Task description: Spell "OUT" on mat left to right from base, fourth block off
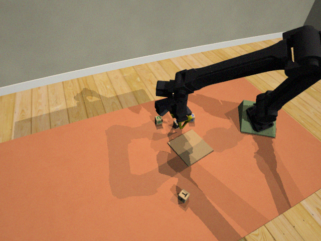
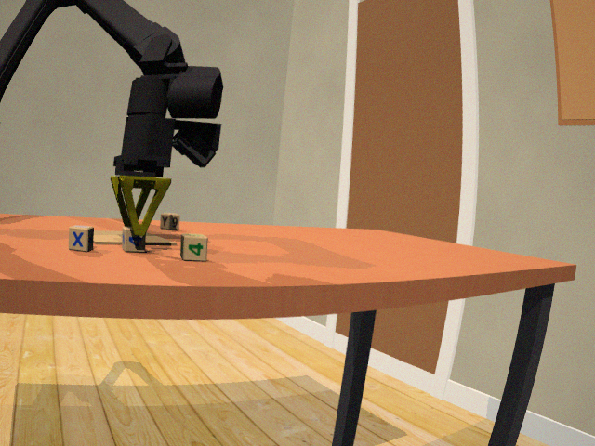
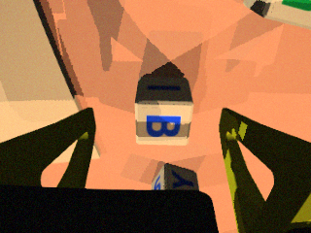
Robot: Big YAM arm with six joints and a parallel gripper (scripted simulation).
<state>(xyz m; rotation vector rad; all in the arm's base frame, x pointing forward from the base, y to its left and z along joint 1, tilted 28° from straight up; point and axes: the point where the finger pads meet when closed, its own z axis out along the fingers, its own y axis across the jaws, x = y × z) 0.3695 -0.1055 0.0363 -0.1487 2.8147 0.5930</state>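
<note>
My gripper is now 20 mm above the wooden block. The rest, counted from my hand: O block (80 mm behind, 30 mm to the right, 20 mm below); tan mat (20 mm behind, 120 mm to the left, 30 mm below).
</note>
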